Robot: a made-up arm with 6 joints. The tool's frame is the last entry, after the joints. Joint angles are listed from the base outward. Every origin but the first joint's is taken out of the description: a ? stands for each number. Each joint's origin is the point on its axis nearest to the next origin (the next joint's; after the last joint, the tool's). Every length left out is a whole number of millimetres.
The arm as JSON. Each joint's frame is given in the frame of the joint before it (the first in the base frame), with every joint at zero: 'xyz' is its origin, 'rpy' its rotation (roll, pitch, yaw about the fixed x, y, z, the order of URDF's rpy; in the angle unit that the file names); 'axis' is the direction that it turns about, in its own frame. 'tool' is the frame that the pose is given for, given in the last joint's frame.
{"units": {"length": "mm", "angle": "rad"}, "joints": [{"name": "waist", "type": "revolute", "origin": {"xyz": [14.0, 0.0, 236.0], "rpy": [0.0, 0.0, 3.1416]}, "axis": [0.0, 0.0, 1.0]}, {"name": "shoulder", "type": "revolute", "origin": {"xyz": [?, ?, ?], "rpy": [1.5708, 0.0, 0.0]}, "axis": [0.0, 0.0, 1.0]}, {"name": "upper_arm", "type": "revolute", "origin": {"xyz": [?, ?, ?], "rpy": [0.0, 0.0, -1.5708]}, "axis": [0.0, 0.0, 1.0]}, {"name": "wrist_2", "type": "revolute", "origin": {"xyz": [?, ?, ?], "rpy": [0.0, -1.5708, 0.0]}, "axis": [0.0, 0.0, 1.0]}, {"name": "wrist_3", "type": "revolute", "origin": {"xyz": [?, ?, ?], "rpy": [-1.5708, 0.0, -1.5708]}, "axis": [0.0, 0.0, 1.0]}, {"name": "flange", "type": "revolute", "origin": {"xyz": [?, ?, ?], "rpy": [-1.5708, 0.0, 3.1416]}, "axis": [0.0, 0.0, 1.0]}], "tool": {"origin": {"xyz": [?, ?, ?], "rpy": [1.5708, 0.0, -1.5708]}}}
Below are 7 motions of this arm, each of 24 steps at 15 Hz.
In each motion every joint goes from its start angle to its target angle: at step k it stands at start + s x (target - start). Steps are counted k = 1, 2, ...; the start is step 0. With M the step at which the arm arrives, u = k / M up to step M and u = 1 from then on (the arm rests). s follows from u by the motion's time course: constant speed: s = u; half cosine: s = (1 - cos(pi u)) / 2; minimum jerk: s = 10 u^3 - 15 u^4 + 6 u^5.
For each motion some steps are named. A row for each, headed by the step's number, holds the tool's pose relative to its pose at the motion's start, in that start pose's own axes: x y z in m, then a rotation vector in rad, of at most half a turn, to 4 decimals.
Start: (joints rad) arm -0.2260 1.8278 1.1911 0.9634 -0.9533 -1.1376
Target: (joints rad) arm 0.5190 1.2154 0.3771 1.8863 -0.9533 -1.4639
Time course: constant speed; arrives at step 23
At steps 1, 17, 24:
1: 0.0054 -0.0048 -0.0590 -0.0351 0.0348 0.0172
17: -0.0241 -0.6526 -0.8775 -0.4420 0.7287 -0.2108
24: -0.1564 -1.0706 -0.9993 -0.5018 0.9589 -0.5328

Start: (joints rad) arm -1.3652 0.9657 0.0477 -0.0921 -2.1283 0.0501
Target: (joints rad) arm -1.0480 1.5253 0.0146 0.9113 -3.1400 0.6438
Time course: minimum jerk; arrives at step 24
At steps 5, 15, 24:
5: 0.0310 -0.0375 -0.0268 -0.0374 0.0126 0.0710
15: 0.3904 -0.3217 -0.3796 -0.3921 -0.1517 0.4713
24: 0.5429 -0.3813 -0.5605 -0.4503 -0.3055 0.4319

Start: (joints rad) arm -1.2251 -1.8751 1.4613 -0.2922 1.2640 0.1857
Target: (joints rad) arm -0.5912 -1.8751 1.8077 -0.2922 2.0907 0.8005
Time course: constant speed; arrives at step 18
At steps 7, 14, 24:
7: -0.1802 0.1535 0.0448 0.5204 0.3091 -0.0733
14: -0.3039 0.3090 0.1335 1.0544 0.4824 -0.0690
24: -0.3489 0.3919 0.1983 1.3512 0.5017 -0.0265

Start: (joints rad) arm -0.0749 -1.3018 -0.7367 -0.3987 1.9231 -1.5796
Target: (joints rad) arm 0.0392 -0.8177 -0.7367 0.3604 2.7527 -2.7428
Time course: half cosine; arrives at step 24
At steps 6, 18, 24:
6: 0.0117 0.1007 -0.0164 -0.1096 -0.2203 -0.1842
18: 0.1763 0.5533 -0.0943 -1.0741 -1.2197 -0.7643
24: 0.2312 0.6332 -0.1099 -1.3611 -1.3853 -0.7907

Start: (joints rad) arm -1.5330 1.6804 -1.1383 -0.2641 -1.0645 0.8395
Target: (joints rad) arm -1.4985 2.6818 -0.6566 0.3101 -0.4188 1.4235
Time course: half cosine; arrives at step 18
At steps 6, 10, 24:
6: 0.0995 -0.3577 0.0267 0.2568 0.2894 0.4658
10: 0.3454 -0.8040 -0.0847 0.5038 0.5924 1.1716
24: 0.7685 -1.1797 -0.4458 0.6045 0.7176 2.1435

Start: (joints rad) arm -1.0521 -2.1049 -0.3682 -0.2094 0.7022 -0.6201
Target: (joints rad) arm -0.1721 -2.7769 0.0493 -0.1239 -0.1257 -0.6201
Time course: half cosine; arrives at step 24
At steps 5, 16, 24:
5: -0.1217 -0.0149 0.0264 -0.0314 -0.0135 0.1280
16: -0.7140 -0.3564 0.0533 -0.2616 -0.3150 0.8686
24: -0.8266 -0.5442 -0.0091 -0.3657 -0.5268 1.0993

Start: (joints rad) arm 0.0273 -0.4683 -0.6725 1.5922 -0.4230 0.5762
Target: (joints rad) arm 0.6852 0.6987 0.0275 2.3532 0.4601 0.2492
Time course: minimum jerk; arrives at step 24
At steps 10, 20, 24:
10: -0.3938 -0.2978 -0.5515 -0.3257 0.1244 0.6192
20: -0.6807 -1.5411 -0.6048 -0.9037 0.9303 1.2584
24: -0.6705 -1.6115 -0.5653 -0.9399 0.9833 1.2725

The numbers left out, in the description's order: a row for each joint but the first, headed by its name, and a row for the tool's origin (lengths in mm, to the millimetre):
shoulder: 25.0 -42.0 0.0
upper_arm: -22.0 738.0 0.0
wrist_2: -708.0 -22.0 0.0
wrist_3: 12.0 -18.0 0.0
flange: -26.0 -31.0 0.0
tool: -16.0 -12.0 0.0

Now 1 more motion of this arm.
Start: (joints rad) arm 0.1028 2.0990 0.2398 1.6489 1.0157 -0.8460
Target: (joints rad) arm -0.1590 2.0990 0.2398 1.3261 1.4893 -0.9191
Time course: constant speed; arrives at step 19
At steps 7, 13, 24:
7: -0.0363 -0.0886 -0.0385 0.1033 -0.0515 -0.0498
13: -0.0677 -0.1680 -0.0638 0.1949 -0.0828 -0.0910
24: -0.0991 -0.2501 -0.0819 0.2880 -0.1015 -0.1327

